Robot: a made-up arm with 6 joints.
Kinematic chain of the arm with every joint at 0, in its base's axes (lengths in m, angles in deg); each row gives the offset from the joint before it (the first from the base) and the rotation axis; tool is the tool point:
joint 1: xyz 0 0 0.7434 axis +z
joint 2: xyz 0.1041 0 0 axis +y
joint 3: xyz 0 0 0.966 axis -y
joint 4: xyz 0 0 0.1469 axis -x
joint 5: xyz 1.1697 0 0 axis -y
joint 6: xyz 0.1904 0 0 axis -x
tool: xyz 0 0 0
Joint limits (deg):
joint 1: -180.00..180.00
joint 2: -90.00..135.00
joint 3: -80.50..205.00
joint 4: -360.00..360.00
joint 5: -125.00..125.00
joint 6: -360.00..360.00
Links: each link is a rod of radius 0.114 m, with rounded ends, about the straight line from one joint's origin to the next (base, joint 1, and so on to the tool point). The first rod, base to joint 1, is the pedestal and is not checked.
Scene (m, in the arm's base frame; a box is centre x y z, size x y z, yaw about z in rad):
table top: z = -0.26
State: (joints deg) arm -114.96 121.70 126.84 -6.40 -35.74 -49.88
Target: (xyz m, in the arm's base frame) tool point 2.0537 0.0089 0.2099
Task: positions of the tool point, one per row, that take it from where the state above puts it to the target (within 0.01 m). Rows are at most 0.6 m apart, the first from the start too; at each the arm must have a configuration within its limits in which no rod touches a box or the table.
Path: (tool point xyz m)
1: -0.3973 -2.1856 0.3656
2: 0.1551 -2.1948 0.3412
3: 0.6870 -2.0668 0.3169
4: 1.1657 -1.8124 0.2940
5: 1.5614 -1.4502 0.2718
6: 1.8506 -1.0052 0.2501
7: 2.0173 -0.5082 0.2294
8: 2.0537 0.0089 0.2098

